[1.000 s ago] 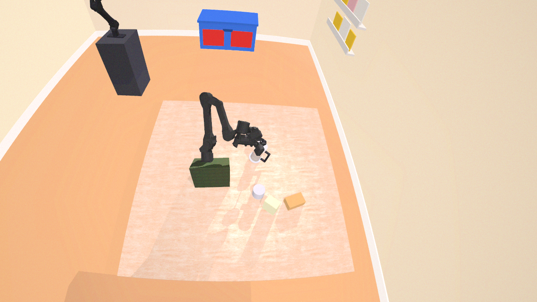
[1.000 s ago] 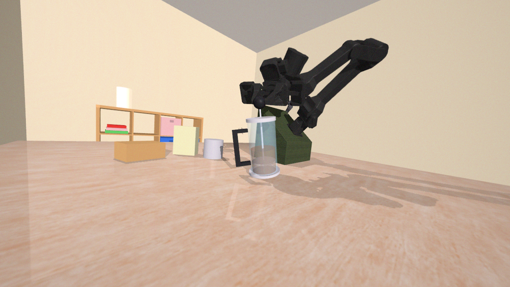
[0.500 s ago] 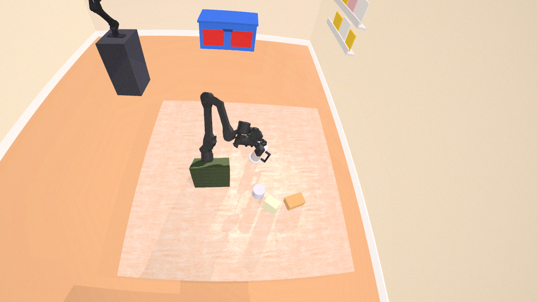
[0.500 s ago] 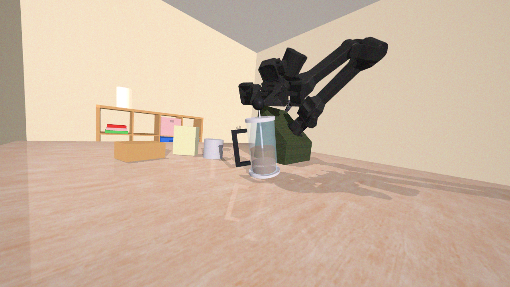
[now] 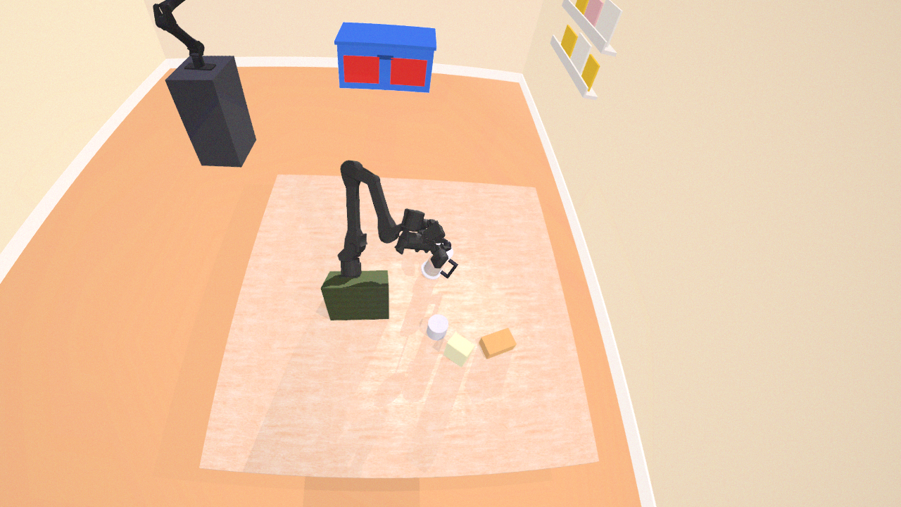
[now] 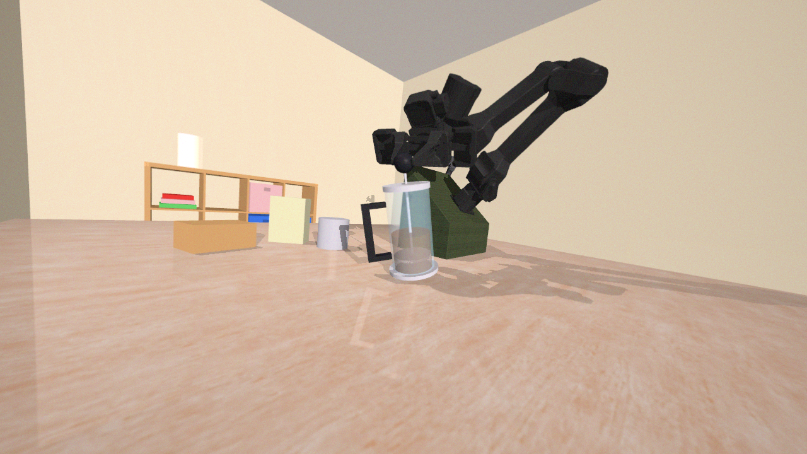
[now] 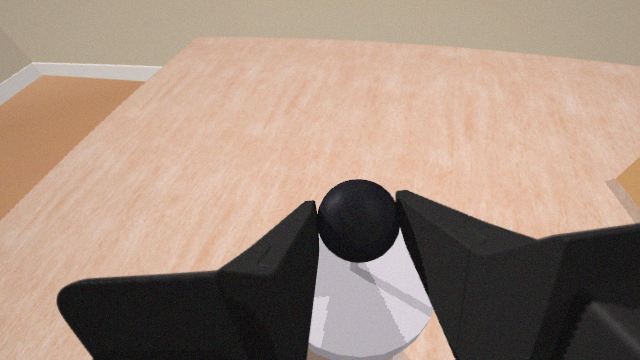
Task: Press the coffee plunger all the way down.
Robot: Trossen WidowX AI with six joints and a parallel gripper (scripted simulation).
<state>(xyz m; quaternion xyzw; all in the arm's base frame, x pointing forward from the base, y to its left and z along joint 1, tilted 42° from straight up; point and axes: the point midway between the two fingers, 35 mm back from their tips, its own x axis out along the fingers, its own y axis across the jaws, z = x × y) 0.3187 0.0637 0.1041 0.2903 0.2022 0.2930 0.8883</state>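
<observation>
The coffee press lies 10 mm behind my gripper tip, 10 mm to the right of it and 90 mm below it.
</observation>
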